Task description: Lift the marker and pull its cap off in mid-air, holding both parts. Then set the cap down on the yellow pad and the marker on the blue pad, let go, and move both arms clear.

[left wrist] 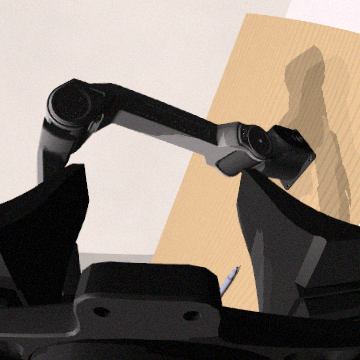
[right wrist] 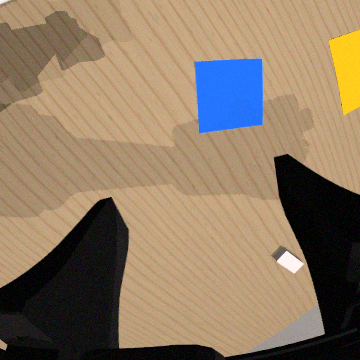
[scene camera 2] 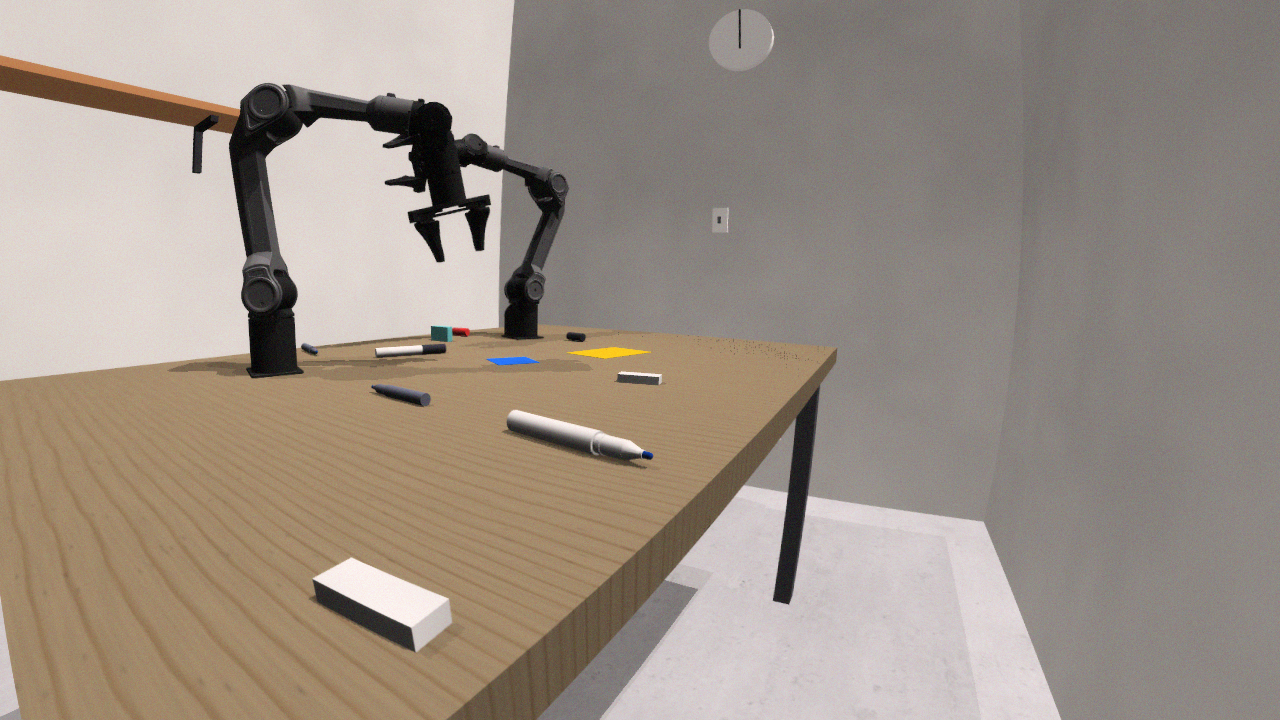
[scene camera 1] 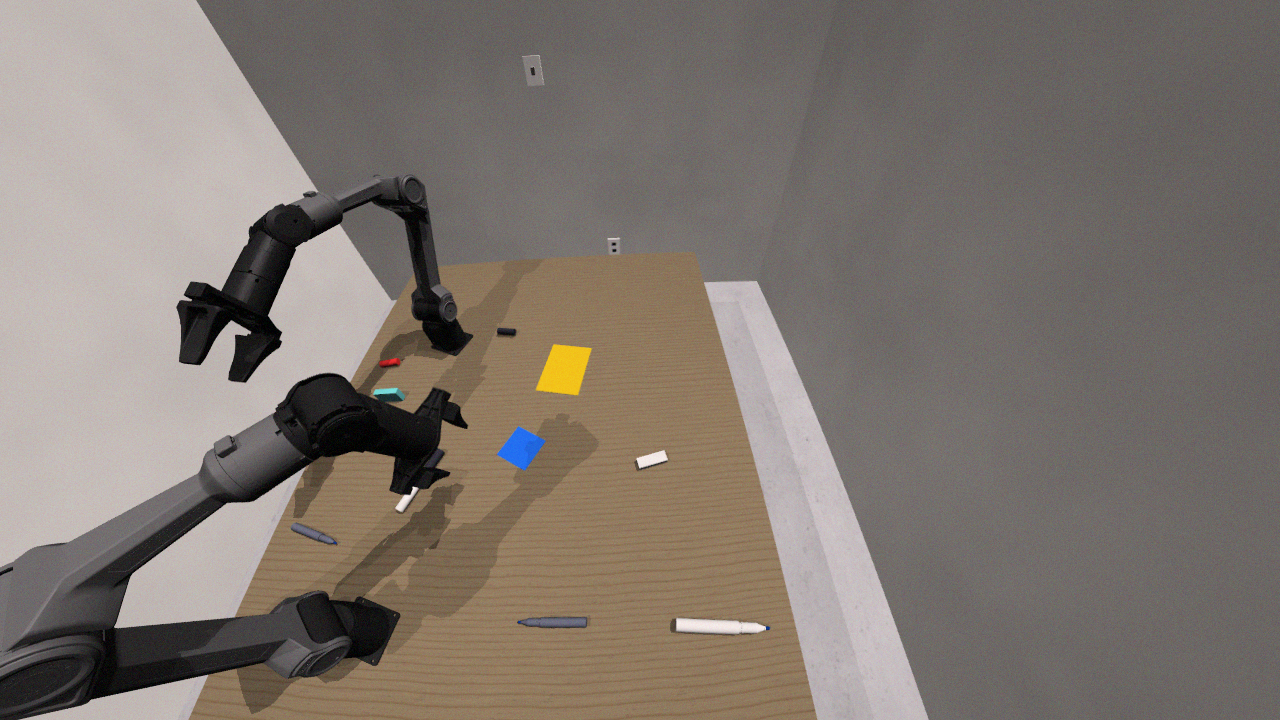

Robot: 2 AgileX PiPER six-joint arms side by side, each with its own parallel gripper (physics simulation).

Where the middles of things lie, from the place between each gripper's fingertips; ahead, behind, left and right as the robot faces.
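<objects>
The blue pad [scene camera 1: 520, 449] is 30 cm ahead of my left hand, 6 cm to the left of it and 38 cm below it. From that left hand, the yellow pad [scene camera 1: 564, 370] is 38 cm ahead, 27 cm to the left and 38 cm below.
My right gripper is 180 mm above the blue pad, 50 mm short of it and 80 mm to the right of it. Counting from my right hand, you'd find the yellow pad 290 mm to the left, 130 mm ahead and 180 mm below. Going by their middles, the blue pad is the nearest to my right gripper of the things named here. By its middle, the blue pad is also nearer to my right gripper than to my left hand.
</objects>
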